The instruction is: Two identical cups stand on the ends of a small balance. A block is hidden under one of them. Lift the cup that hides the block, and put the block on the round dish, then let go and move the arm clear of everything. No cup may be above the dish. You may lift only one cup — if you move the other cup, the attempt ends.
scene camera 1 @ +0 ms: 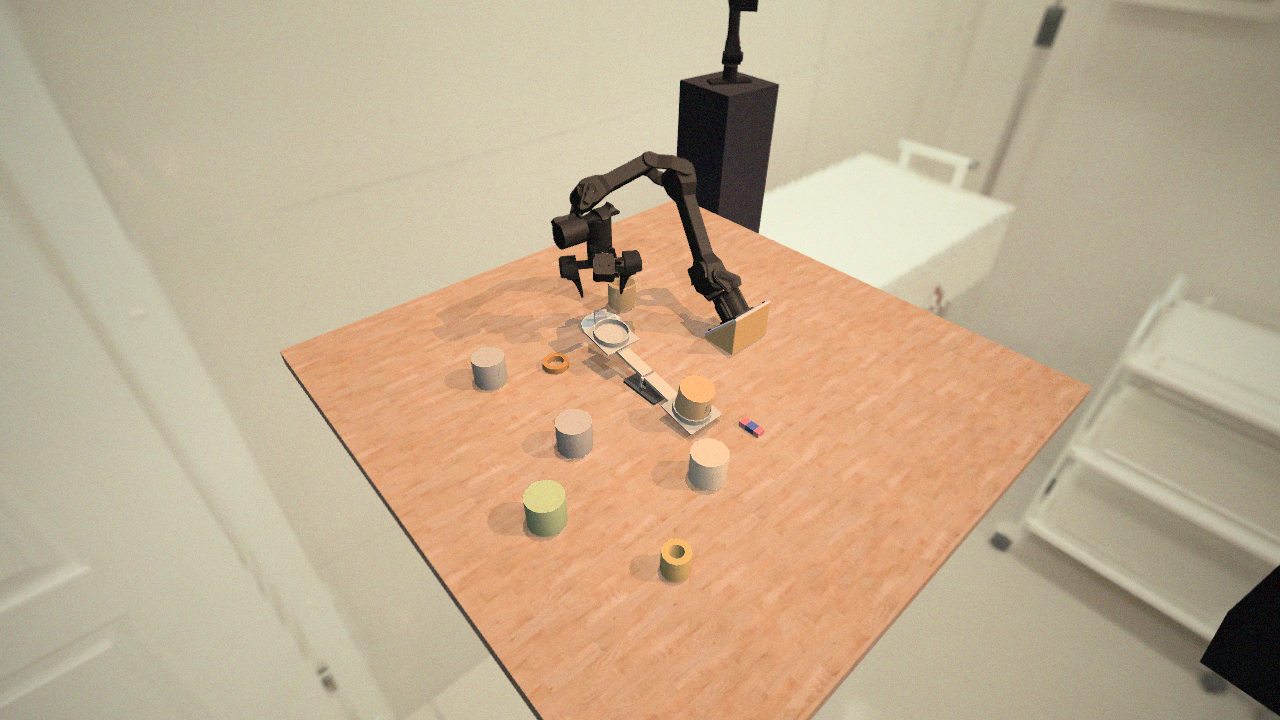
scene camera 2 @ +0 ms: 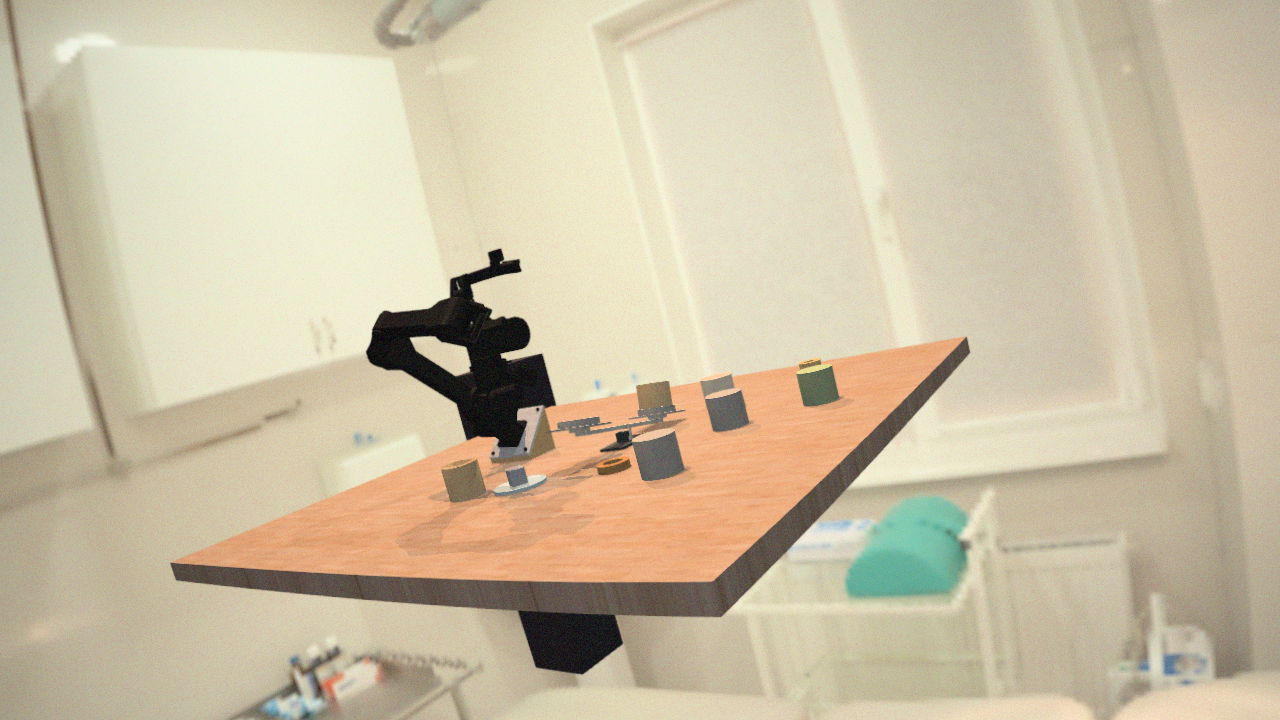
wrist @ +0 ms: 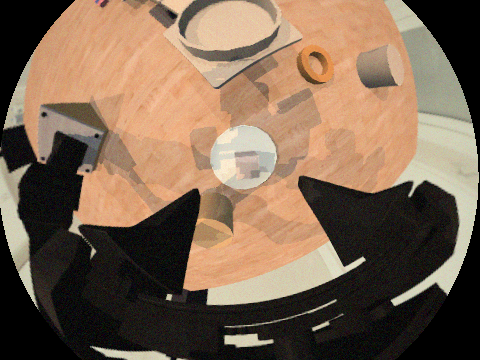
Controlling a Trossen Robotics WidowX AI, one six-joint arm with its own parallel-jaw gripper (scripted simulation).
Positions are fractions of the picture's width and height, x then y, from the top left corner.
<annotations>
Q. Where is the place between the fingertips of my gripper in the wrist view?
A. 0.52, 0.52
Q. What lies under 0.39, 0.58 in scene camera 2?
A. My gripper.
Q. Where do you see a cup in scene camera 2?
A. At 0.51, 0.55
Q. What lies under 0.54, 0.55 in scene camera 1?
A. A cup.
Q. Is my gripper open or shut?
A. Open.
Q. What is my gripper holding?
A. Nothing.
</annotations>
